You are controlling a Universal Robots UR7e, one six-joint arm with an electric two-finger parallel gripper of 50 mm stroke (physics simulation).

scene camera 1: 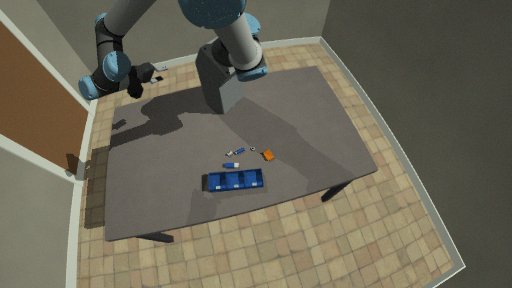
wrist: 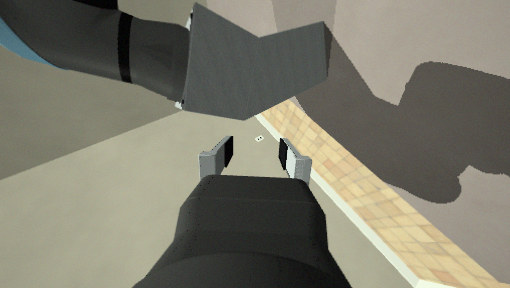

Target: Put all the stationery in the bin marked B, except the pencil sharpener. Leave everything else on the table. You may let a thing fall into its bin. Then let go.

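Pixels of known places: gripper, fingertip midpoint: [scene camera 1: 164, 72] [wrist: 256, 146]; arm's base, link origin: [scene camera 1: 227, 52] [wrist: 182, 67].
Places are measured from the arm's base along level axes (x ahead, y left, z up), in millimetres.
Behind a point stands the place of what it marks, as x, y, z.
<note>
My gripper [scene camera 1: 159, 73] @[135, -263, 15] [wrist: 256, 146] @[135, -263, 15] is open and empty, high at the left back, far from the small things. In the scene view a blue block with a white end [scene camera 1: 231, 165] @[396, 0, -361] lies behind the bins. Farther back lie a small blue piece [scene camera 1: 240, 150] @[315, 44, -360], a small pale grey piece [scene camera 1: 229, 153] @[330, -11, -361] and a tiny whitish piece [scene camera 1: 252, 148] @[302, 105, -365]. An orange piece [scene camera 1: 269, 155] @[346, 190, -363] lies to their right. All are too small to name surely; I cannot tell which is the sharpener. A blue three-compartment bin row [scene camera 1: 243, 180] @[473, 58, -366] stands in front; its white labels are unreadable.
The grey-brown table [scene camera 1: 150, 200] @[574, -402, -374] carries the bins and small things. The arm's grey pedestal [scene camera 1: 232, 93] @[8, 3, -268] [wrist: 255, 75] @[30, -105, -124] stands at the table's back. Walls stand behind and at both sides. A small wall socket [wrist: 259, 138] shows in the wrist view beyond the fingers.
</note>
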